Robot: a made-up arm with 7 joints. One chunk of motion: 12 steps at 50 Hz.
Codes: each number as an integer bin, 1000 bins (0 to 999) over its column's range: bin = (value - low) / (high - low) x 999, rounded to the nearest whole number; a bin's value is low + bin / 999 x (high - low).
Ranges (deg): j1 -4..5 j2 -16..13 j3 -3..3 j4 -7..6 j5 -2..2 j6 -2..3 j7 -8..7
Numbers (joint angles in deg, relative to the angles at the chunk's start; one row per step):
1: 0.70 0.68 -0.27 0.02 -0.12 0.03 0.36
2: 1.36 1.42 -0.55 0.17 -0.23 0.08 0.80
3: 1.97 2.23 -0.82 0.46 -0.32 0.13 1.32
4: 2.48 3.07 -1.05 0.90 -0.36 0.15 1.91
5: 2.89 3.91 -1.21 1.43 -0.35 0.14 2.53
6: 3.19 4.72 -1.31 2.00 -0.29 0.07 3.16
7: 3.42 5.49 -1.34 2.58 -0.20 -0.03 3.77
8: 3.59 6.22 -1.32 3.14 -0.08 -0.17 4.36
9: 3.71 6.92 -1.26 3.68 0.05 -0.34 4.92
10: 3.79 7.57 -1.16 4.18 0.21 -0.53 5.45
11: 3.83 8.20 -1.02 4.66 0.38 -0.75 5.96
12: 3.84 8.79 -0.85 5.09 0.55 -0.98 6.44
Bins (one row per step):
1: 522 575 455 539 470 406 557
2: 595 600 408 551 442 416 586
3: 663 628 363 573 420 426 621
4: 719 657 325 607 410 430 660
5: 765 686 298 648 412 428 701
6: 798 714 281 692 427 414 743
7: 824 740 276 736 450 394 784
8: 842 765 280 779 480 366 823
9: 856 790 290 821 512 332 860
10: 865 812 306 859 552 294 896
11: 869 834 330 896 594 250 930
12: 870 854 358 929 637 204 962

